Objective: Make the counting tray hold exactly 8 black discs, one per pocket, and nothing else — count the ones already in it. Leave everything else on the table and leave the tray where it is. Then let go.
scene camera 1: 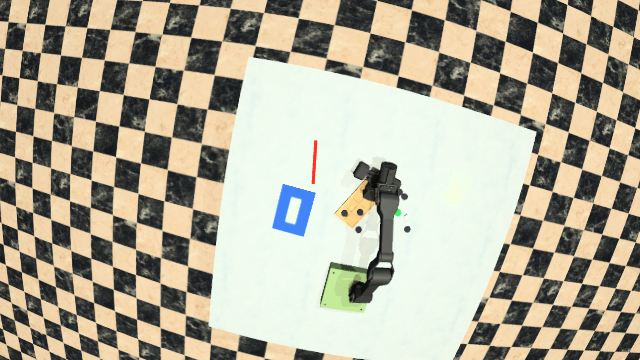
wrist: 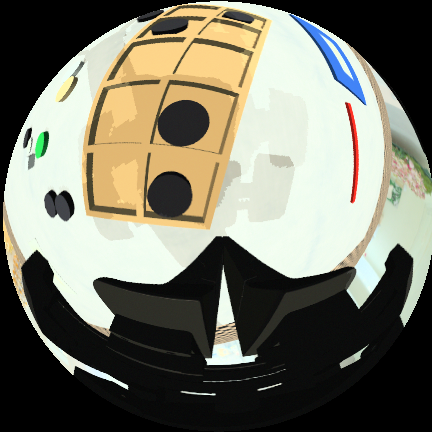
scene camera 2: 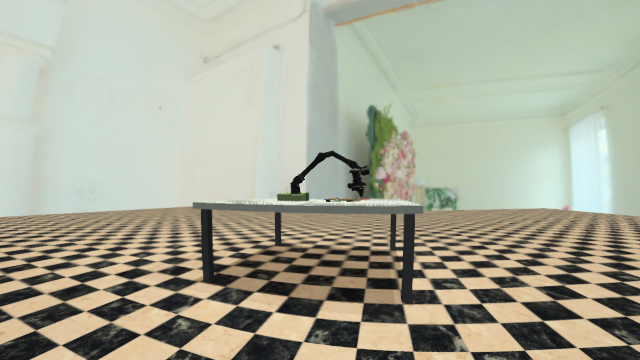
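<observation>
The tan counting tray [scene camera 1: 356, 201] [wrist: 120, 192] has two columns of pockets. In the wrist view, a black disc [wrist: 170, 194] lies in the right pocket of the end row nearest the gripper, and another black disc [wrist: 183, 123] in the right pocket beside it. At the far end, one black disc [wrist: 170, 26] is on the left and one [wrist: 239, 17] on the right. Loose black discs [wrist: 64, 205] [wrist: 51, 203] lie left of the tray; another [scene camera 1: 358, 229] [wrist: 150, 15] lies past its far end. My gripper [wrist: 221, 241] [scene camera 2: 361, 194] is shut and empty, above the table just off the tray's near end.
A green disc [scene camera 1: 398, 212] [wrist: 42, 145], a tan disc [wrist: 66, 88] and a small grey block [wrist: 31, 161] lie left of the tray in the wrist view. A blue frame [scene camera 1: 280, 209] and a red stick [scene camera 1: 314, 162] [wrist: 355, 152] lie on its other side.
</observation>
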